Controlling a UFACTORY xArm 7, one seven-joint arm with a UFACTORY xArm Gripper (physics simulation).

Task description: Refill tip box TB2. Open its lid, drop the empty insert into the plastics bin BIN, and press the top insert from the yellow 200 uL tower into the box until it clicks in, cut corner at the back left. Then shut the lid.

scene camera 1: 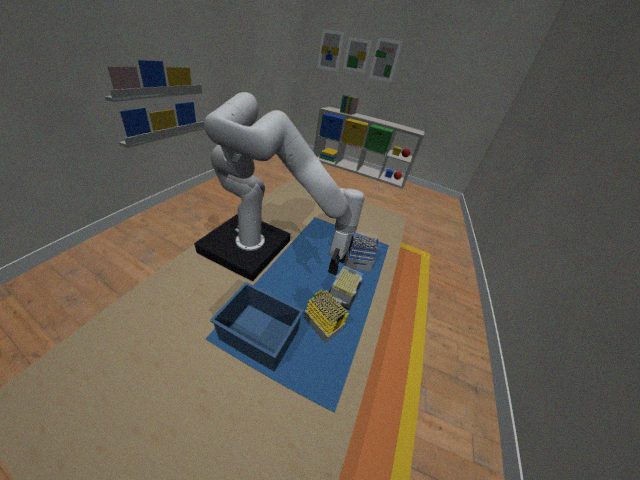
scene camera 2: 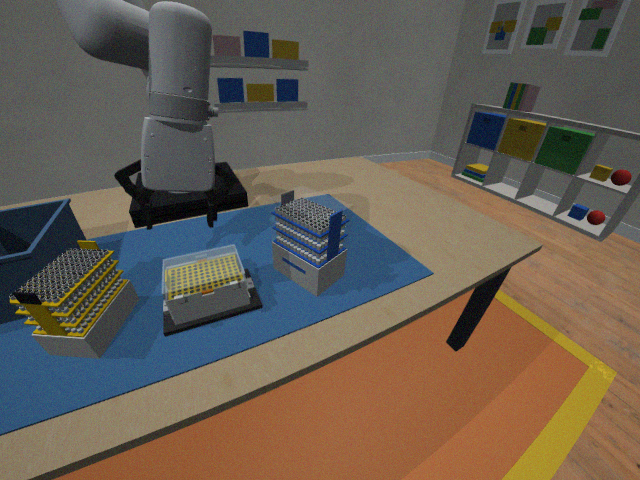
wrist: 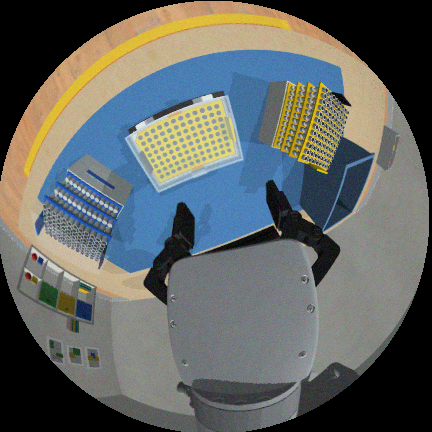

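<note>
Tip box TB2 (scene camera 1: pixel 345 290) (scene camera 2: pixel 209 307) (wrist: pixel 187 142) stands in a black holder (scene camera 2: pixel 255 303); its clear lid is down over a yellow perforated insert. Whether that insert holds tips is hard to tell through the lid. The yellow tower (scene camera 1: pixel 326 312) (scene camera 2: pixel 67 289) (wrist: pixel 307 125) stands beside the box on the bin side, with several stacked inserts. The plastics bin BIN (scene camera 1: pixel 245 345) (scene camera 2: pixel 56 232) (wrist: pixel 320 195) is a dark blue open tray; no insert shows on the part of its floor in view. My gripper (scene camera 1: pixel 334 266) (scene camera 2: pixel 179 225) (wrist: pixel 226 199) is open and empty, above the mat on the robot-base side of TB2, apart from the lid.
A blue tower (scene camera 1: pixel 361 253) (scene camera 2: pixel 310 232) (wrist: pixel 82 215) of stacked inserts stands on the other side of TB2. The towers, box and bin stand on a blue mat (scene camera 1: pixel 310 379) (scene camera 2: pixel 372 268) (wrist: pixel 215 65). The black robot base plate (scene camera 1: pixel 219 250) lies behind.
</note>
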